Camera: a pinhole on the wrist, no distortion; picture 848 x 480 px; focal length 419.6 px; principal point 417.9 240.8 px. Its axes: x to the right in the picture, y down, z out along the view. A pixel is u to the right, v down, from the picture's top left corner.
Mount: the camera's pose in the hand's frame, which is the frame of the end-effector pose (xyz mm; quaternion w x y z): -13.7 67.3 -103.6 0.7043 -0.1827 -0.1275 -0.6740
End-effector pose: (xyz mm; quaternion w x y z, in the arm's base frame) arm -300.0 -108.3 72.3 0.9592 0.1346 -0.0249 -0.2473
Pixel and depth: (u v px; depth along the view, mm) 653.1 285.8 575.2
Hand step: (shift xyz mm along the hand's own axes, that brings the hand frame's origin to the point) 105.1 24.6 546.5
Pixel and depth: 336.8 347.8 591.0
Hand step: 169.1 427.8 367.2
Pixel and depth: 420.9 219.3 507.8
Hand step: -5.5 281.4 357.6
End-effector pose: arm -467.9 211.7 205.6 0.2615 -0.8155 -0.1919 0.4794
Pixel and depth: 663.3 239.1 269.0
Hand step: 12.4 40.7 205.8
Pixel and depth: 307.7 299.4 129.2
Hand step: 10.9 153.8 -3.2
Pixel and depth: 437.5 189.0 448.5
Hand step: -37.7 239.5 314.0
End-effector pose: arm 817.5 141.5 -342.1 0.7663 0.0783 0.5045 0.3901
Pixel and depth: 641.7 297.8 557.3
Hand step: 116.4 40.0 518.5
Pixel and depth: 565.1 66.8 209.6
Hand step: -82.0 88.7 123.9
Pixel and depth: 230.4 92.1 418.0
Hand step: -144.4 411.7 206.0
